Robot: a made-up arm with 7 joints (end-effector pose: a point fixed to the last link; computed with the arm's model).
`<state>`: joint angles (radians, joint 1 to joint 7).
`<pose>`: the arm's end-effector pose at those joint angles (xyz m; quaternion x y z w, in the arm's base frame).
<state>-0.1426 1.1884 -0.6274 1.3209 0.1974 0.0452 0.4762</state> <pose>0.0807 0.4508 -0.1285 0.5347 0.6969 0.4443 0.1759</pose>
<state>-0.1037 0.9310 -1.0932 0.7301 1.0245 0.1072 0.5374</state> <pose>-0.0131 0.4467 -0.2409 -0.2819 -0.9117 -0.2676 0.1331</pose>
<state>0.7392 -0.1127 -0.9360 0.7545 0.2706 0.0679 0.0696</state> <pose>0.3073 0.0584 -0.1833 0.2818 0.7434 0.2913 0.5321</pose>
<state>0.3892 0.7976 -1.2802 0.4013 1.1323 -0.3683 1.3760</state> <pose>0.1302 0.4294 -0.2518 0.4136 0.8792 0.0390 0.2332</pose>
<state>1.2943 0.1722 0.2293 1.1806 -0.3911 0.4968 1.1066</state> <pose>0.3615 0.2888 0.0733 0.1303 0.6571 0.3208 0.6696</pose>
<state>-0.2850 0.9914 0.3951 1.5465 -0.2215 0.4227 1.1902</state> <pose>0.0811 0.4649 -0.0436 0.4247 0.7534 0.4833 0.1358</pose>
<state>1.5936 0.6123 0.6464 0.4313 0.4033 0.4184 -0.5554</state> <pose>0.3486 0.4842 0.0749 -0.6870 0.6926 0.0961 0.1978</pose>
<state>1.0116 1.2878 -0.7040 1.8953 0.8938 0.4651 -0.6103</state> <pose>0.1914 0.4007 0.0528 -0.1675 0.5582 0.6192 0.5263</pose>
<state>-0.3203 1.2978 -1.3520 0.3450 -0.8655 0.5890 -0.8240</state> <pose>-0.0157 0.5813 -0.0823 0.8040 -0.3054 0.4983 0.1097</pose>
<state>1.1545 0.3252 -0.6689 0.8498 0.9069 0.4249 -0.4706</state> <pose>0.4005 0.2536 -0.0455 -0.1835 0.8256 0.3991 0.3541</pose>
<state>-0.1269 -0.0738 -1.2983 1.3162 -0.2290 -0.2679 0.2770</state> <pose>-0.0054 0.0098 -0.1988 0.4621 0.6082 -0.0904 0.6391</pose>
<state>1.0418 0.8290 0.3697 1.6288 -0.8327 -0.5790 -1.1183</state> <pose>0.1381 0.4083 0.1129 -0.5707 -0.4210 0.4493 0.5433</pose>
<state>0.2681 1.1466 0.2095 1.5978 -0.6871 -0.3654 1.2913</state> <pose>0.1447 0.4450 0.0363 0.6430 0.2824 0.6772 0.2195</pose>
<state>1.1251 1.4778 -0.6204 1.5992 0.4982 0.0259 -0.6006</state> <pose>0.1541 0.4628 0.1270 -0.3190 0.2461 0.6993 0.5905</pose>
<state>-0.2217 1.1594 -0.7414 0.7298 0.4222 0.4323 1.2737</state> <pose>-0.0109 0.5192 -0.1430 -0.4002 -0.8470 -0.1162 0.3300</pose>
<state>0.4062 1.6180 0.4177 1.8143 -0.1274 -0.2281 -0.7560</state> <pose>0.0510 0.4067 0.2131 -0.2757 -0.2404 0.6418 0.6740</pose>
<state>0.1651 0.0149 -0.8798 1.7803 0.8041 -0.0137 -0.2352</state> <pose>0.1232 0.0768 -0.1420 0.0014 0.8771 -0.1206 0.4648</pose>
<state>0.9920 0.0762 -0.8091 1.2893 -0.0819 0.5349 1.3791</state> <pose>0.3169 0.1152 -0.0623 0.7077 0.5132 0.1373 0.4657</pose>
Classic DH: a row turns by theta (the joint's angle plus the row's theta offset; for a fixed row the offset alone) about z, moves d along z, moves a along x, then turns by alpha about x. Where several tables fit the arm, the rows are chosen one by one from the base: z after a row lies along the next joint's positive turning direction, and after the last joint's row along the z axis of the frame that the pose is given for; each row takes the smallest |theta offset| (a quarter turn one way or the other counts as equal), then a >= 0, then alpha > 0; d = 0 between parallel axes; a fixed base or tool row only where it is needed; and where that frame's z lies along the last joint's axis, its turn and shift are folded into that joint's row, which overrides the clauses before.
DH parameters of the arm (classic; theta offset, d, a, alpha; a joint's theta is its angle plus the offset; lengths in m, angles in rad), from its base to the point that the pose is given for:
base (fixed): 0 0.082 0.024 1.5708
joint 1: 1.5708 -0.195 0.006 1.5708
joint 2: -1.5708 -0.049 0.001 -1.5708
joint 3: 1.5708 -0.284 0.006 -1.5708
joint 4: 0 -0.003 -0.029 1.5708
joint 5: 0 -0.132 0.003 1.5708
joint 6: -1.5708 0.011 0.019 -1.5708
joint 7: 0.7456 0.006 0.0177 1.3165
tool (fixed): 2.0365 0.0197 0 0

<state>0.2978 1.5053 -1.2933 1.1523 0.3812 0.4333 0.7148</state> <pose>0.0502 0.5326 -0.0752 -0.5231 -0.6914 -0.4424 0.2296</pose>
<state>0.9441 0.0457 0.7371 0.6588 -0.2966 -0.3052 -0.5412</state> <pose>0.3543 0.3213 -0.1240 -0.6093 0.5894 0.4403 0.2956</pose>
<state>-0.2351 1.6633 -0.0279 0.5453 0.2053 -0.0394 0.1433</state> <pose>0.0852 0.6202 0.1222 -0.1547 -0.4323 -0.8882 0.0174</pose>
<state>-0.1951 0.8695 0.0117 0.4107 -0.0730 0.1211 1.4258</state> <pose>-0.0119 0.5119 -0.1887 -0.3358 -0.9209 -0.1117 0.1633</pose>
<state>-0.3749 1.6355 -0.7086 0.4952 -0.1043 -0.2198 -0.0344</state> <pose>0.0541 0.6256 0.0502 -0.5978 -0.2835 -0.7375 0.1354</pose>
